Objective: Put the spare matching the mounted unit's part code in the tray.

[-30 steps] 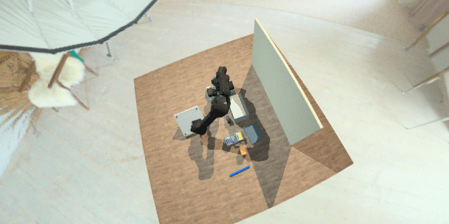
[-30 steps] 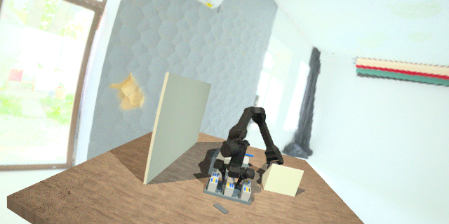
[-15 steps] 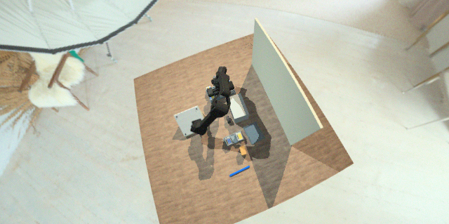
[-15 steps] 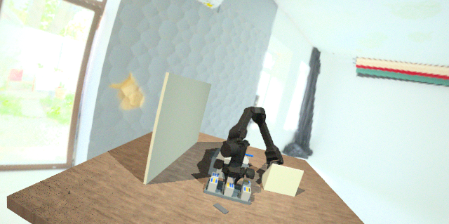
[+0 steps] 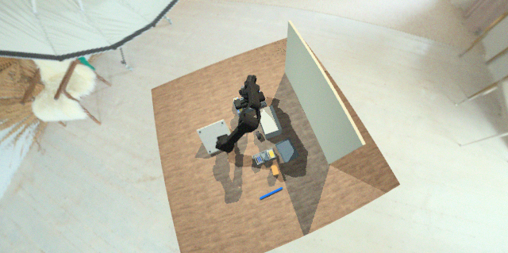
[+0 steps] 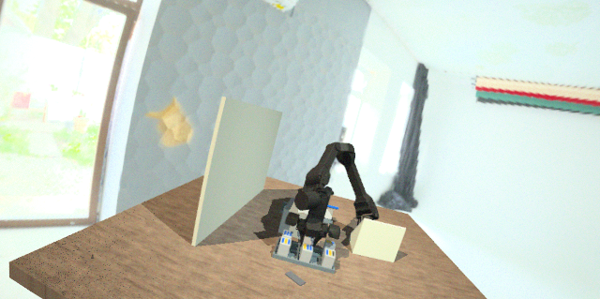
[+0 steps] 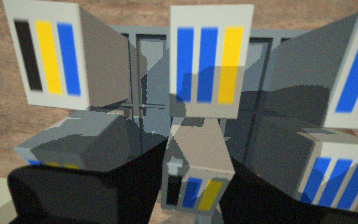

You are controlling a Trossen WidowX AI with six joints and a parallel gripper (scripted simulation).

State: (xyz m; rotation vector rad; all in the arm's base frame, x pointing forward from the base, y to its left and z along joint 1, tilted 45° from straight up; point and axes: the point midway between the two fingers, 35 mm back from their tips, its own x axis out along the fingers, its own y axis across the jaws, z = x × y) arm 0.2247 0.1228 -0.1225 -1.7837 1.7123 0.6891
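The blue-grey tray is 11 cm ahead of my gripper tip, 35 cm to the right of it and 2 cm below it. From my gripper tip the other things lie so: grey hex key: 1 cm ahead, 17 cm to the left, 2 cm below; grey rack: 3 cm behind, 34 cm to the right, 1 cm below; pale boxy unit: 7 cm ahead, 15 cm to the right, 3 cm above.
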